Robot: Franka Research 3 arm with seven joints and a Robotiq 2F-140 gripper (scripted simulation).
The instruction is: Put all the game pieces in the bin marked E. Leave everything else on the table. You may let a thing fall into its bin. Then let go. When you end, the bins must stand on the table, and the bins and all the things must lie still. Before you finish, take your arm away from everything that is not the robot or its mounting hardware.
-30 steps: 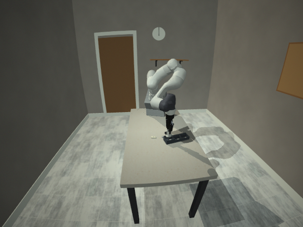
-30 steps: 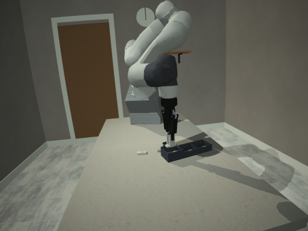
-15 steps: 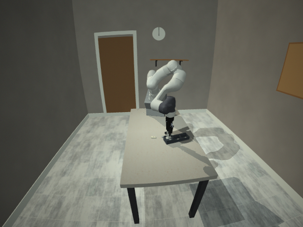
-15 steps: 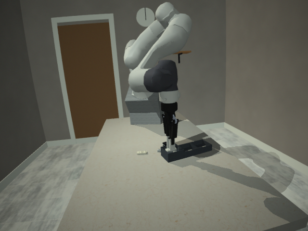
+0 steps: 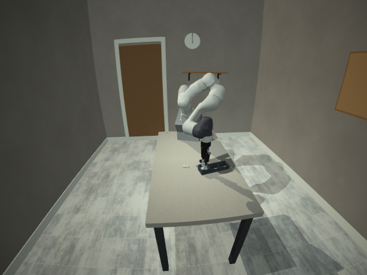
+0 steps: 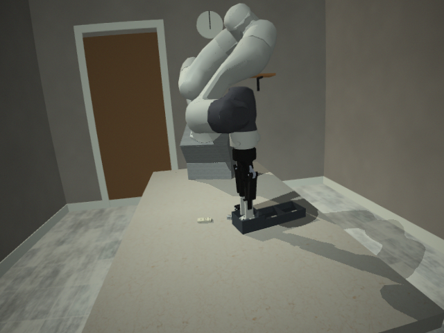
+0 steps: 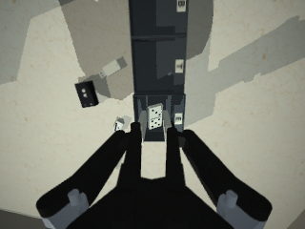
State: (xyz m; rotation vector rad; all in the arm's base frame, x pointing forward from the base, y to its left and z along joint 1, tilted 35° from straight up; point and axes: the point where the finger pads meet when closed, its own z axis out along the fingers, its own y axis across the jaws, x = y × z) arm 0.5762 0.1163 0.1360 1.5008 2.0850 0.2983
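Right now the black die is 50 mm below my hand and 10 mm to the left of it. Also, from my hand: dark three-part bin: 80 mm to the left, 40 mm below, 20 mm behind; black box: 130 mm behind, 60 mm below, 10 mm to the right; white usb stick: 100 mm behind, 60 mm to the left, 60 mm below.
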